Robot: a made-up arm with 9 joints.
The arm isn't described. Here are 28 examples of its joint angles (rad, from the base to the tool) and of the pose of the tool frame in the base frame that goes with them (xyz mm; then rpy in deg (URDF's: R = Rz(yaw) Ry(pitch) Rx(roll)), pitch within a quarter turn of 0, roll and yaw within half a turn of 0).
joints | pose
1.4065 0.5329 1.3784 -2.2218 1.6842 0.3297 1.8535 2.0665 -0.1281 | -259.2 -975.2 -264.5 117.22 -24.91 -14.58
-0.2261 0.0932 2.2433 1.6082 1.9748 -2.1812 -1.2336 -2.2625 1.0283 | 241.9 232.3 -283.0 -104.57 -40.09 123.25
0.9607 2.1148 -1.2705 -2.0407 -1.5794 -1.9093 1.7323 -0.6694 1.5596 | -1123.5 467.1 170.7 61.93 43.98 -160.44
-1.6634 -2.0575 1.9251 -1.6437 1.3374 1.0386 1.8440 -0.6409 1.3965 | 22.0 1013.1 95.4 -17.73 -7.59 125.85
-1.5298 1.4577 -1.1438 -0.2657 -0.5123 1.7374 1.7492 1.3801 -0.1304 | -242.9 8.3 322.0 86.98 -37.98 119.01
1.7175 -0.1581 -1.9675 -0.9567 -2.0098 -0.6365 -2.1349 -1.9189 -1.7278 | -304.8 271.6 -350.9 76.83 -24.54 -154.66
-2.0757 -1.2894 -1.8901 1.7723 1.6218 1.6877 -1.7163 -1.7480 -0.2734 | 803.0 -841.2 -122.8 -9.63 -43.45 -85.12
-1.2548 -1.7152 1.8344 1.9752 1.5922 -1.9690 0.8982 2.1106 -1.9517 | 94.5 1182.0 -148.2 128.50 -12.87 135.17
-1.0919 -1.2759 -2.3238 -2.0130 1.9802 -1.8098 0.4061 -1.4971 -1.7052 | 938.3 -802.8 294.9 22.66 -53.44 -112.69
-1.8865 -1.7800 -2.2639 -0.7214 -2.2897 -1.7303 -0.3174 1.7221 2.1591 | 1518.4 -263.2 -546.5 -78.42 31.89 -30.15
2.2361 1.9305 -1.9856 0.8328 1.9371 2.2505 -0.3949 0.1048 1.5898 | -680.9 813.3 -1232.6 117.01 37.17 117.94
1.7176 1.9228 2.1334 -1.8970 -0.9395 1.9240 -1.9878 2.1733 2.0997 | 207.1 180.3 515.4 -92.18 -39.86 -21.69
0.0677 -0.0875 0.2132 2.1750 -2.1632 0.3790 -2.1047 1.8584 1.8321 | 278.2 997.4 -51.5 104.30 11.65 84.72
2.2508 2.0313 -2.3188 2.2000 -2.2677 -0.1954 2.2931 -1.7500 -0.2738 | -667.9 305.2 -107.3 -158.49 -45.76 155.93
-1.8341 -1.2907 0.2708 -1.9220 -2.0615 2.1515 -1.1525 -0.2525 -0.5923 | 183.3 -559.9 676.7 65.99 -6.90 83.21
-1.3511 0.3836 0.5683 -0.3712 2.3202 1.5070 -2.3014 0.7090 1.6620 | -1638.5 301.3 359.7 30.36 22.62 -178.71
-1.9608 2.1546 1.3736 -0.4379 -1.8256 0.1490 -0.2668 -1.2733 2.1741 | -14.4 90.5 -7.5 -78.89 27.62 -18.48
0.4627 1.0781 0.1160 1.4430 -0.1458 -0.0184 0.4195 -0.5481 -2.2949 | -641.7 -535.8 588.8 114.24 19.62 -72.69
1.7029 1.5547 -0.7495 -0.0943 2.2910 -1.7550 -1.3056 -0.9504 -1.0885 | -562.6 344.4 852.9 171.17 -28.84 -17.38
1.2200 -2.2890 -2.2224 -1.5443 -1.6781 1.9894 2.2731 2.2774 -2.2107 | 369.8 -315.9 565.7 96.29 68.01 45.67
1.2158 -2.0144 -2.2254 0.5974 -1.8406 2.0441 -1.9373 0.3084 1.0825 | 943.3 82.1 334.5 149.55 19.68 -61.64
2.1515 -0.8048 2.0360 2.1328 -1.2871 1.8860 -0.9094 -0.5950 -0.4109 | 379.5 -287.5 42.4 32.03 -1.45 -91.57
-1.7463 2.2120 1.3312 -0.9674 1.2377 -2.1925 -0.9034 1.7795 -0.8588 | -538.1 1049.7 235.0 -57.00 25.64 12.21
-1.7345 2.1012 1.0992 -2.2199 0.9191 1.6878 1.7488 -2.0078 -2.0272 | -427.3 512.9 -595.7 -166.51 66.11 112.29
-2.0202 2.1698 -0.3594 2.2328 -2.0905 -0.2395 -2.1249 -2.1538 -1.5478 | -772.7 -340.8 -145.7 -159.81 -29.33 -174.13
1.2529 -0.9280 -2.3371 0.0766 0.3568 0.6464 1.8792 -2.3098 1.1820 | 778.0 450.5 249.4 171.45 4.82 -8.71
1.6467 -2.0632 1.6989 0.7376 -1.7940 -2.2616 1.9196 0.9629 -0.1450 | -139.8 316.5 589.2 54.56 4.97 176.97
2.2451 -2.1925 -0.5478 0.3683 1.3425 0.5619 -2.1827 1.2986 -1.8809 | 763.6 300.8 -854.3 -161.59 -4.59 -133.80
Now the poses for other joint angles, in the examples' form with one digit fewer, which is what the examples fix.
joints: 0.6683 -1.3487 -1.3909 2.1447 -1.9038 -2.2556 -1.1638 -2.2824 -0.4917
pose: -472 695 402 -18.8 51.3 101.3
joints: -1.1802 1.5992 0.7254 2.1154 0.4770 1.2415 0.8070 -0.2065 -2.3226
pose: -647 265 -411 -55.7 -2.2 69.5
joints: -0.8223 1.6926 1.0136 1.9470 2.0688 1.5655 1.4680 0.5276 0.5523
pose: -310 381 -978 161.5 64.5 -55.0
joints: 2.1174 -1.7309 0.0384 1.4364 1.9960 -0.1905 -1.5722 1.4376 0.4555
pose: 282 -1144 -286 -128.9 -7.6 -158.1
